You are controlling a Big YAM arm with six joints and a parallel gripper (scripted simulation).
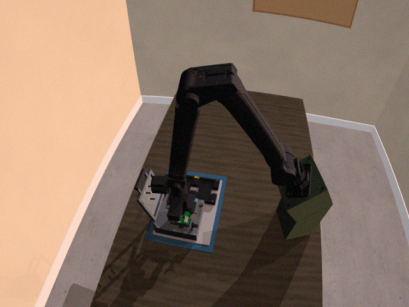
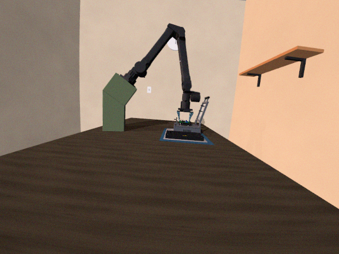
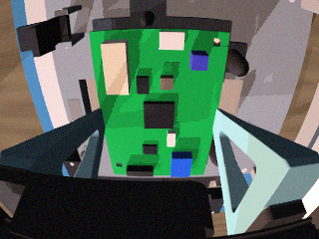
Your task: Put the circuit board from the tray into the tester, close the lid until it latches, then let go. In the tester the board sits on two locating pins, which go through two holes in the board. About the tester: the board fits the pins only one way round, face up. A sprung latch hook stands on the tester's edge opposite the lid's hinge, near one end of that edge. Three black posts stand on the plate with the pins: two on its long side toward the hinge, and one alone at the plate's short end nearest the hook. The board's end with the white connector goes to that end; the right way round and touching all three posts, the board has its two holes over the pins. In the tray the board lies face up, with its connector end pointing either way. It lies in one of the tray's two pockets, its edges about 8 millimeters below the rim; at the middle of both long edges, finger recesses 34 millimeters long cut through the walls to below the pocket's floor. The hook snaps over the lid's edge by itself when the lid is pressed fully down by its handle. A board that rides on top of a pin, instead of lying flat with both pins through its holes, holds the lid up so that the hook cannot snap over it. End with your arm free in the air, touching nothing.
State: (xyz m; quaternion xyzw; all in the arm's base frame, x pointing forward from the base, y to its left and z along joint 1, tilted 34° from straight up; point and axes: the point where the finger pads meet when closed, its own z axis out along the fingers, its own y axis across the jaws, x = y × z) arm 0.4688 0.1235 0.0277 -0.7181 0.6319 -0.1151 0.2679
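My hand is right at the green circuit board. The rest, counted from my hand: black latch hook (70 mm behind, 50 mm to the left); tester lid (120 mm ahead, 30 mm to the left, 100 mm above).
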